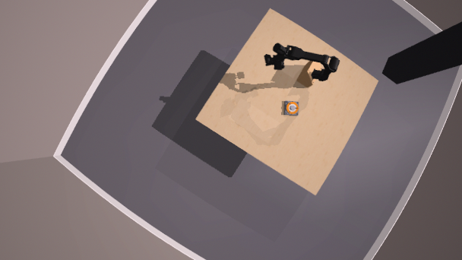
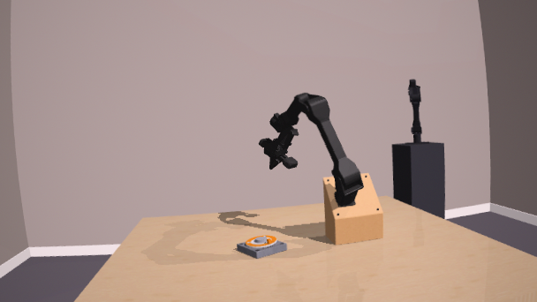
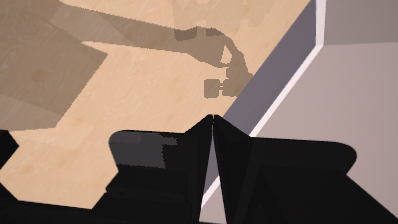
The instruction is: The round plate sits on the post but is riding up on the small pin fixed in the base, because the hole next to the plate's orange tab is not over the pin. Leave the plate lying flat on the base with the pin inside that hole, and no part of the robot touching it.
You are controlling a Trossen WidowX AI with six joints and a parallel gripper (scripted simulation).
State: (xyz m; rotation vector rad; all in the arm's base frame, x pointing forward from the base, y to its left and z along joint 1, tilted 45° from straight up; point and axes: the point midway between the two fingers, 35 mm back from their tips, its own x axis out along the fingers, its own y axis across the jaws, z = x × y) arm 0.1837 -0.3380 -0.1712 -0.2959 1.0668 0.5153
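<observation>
The square grey base lies 11 cm ahead of my gripper tip, 38 cm to the left of it and 21 cm below it.
</observation>
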